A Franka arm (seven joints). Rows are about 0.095 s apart.
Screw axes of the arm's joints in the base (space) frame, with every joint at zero. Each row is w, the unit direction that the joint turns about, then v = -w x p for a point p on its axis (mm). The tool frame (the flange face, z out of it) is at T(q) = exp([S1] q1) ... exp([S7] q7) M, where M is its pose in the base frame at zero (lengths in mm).
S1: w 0 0 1 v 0.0 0.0 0.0
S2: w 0 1 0 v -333.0 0.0 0.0
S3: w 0 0 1 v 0.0 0.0 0.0
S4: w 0 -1 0 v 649.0 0.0 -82.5
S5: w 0 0 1 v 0.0 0.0 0.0
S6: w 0 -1 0 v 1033.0 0.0 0.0
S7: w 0 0 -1 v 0.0 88.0 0.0
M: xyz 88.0 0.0 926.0 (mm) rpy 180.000 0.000 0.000 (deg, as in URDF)
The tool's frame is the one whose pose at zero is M.
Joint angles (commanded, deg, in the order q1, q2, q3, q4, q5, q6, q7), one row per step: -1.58, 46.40, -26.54, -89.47, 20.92, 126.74, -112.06; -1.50, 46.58, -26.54, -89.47, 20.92, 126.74, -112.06; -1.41, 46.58, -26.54, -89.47, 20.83, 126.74, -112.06; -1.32, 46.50, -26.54, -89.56, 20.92, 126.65, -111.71; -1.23, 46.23, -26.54, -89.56, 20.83, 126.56, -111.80; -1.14, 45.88, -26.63, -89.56, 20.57, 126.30, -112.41; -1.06, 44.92, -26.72, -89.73, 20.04, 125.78, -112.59; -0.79, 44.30, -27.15, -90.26, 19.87, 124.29, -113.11; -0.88, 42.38, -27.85, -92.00, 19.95, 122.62, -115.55; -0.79, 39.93, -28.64, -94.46, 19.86, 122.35, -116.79; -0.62, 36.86, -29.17, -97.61, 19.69, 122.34, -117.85
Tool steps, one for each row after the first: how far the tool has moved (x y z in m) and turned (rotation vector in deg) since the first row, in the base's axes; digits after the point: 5 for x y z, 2 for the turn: -0.00005, 0.00090, -0.00202, 0.00, 0.18, 0.08; 0.00035, 0.00186, -0.00202, -0.05, 0.22, 0.23; 0.00032, 0.00296, -0.00187, 0.06, 0.25, -0.12; 0.00121, 0.00400, 0.00104, 0.05, 0.10, 0.11; 0.00163, 0.00428, 0.00490, 0.01, 0.09, 0.90; 0.00179, 0.00450, 0.01406, -0.04, -0.04, 1.35; -0.00273, 0.00473, 0.01659, 0.61, 1.13, 1.68; -0.01466, -0.00134, 0.02565, 1.96, 2.06, 2.83; -0.02740, -0.00758, 0.03720, 2.55, 1.99, 2.84; -0.04188, -0.01029, 0.04931, 3.42, 1.70, 2.83
